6 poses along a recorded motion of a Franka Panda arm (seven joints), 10 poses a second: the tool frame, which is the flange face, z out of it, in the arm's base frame.
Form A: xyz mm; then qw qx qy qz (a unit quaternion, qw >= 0).
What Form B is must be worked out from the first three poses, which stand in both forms.
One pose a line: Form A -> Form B
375.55 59.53 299.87 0.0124 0.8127 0.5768 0.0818 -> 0.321 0.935 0.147 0.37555; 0.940 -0.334 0.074 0.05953; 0.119 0.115 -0.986 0.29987; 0 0 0 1
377.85 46.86 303.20 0.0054 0.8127 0.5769 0.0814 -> 0.321 0.937 0.139 0.37785; 0.939 -0.334 0.085 0.04686; 0.126 0.103 -0.987 0.30320; 0 0 0 1
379.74 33.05 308.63 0.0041 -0.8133 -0.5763 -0.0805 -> 0.323 0.938 0.126 0.37974; 0.937 -0.336 0.099 0.03305; 0.136 0.086 -0.987 0.30863; 0 0 0 1
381.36 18.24 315.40 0.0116 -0.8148 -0.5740 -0.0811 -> 0.328 0.937 0.119 0.38136; 0.933 -0.341 0.112 0.01824; 0.145 0.074 -0.987 0.31540; 0 0 0 1
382.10 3.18 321.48 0.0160 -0.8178 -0.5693 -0.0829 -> 0.338 0.934 0.117 0.38210; 0.928 -0.351 0.121 0.00318; 0.154 0.068 -0.986 0.32148; 0 0 0 1
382.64 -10.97 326.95 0.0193 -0.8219 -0.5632 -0.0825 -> 0.352 0.929 0.114 0.38264; 0.923 -0.365 0.125 -0.01097; 0.157 0.061 -0.986 0.32695; 0 0 0 1
